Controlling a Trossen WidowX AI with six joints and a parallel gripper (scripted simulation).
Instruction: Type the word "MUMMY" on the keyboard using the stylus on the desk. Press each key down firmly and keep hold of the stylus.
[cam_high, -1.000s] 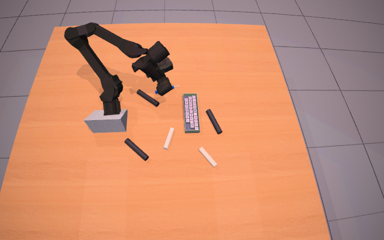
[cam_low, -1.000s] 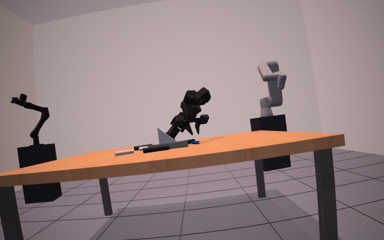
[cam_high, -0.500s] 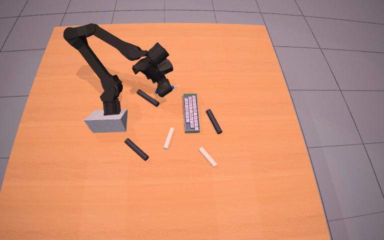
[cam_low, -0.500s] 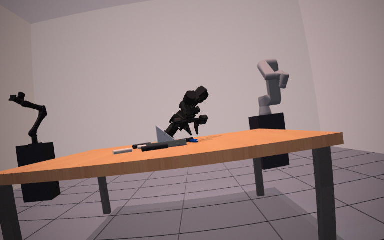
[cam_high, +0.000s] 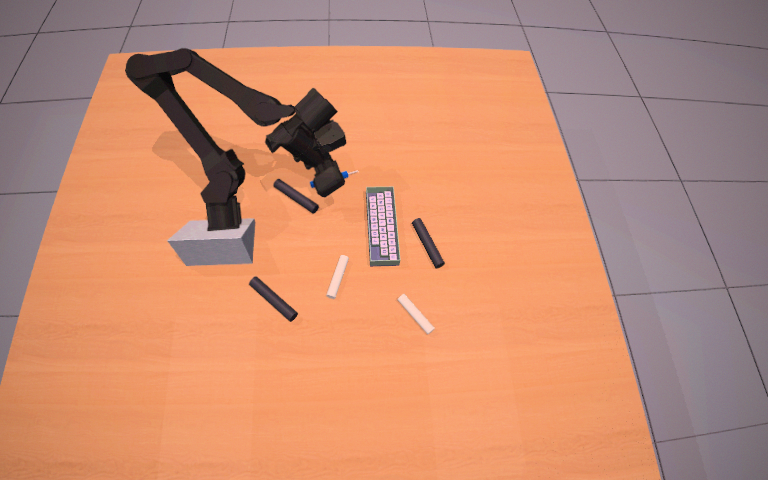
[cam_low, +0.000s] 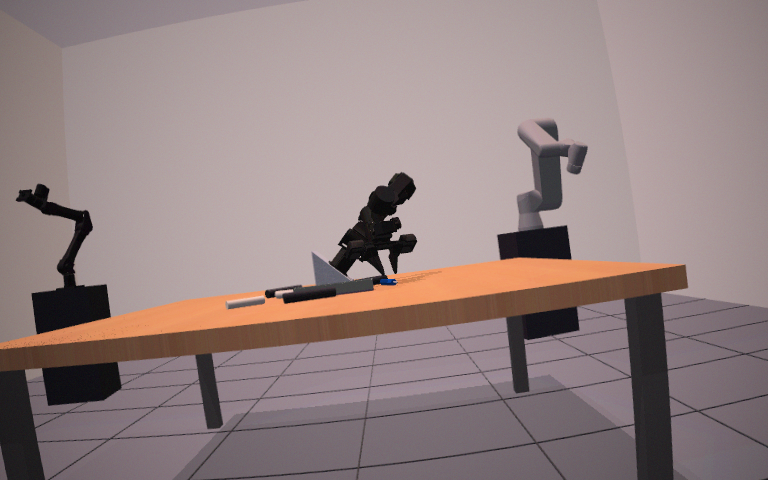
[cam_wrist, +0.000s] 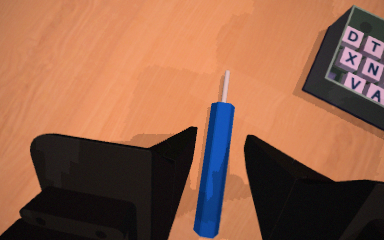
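The blue stylus lies 20 mm below my gripper tip and 10 mm ahead of it. Also, from my gripper tip: grey stylus tip: 40 mm ahead, 20 mm below, 10 mm to the left.
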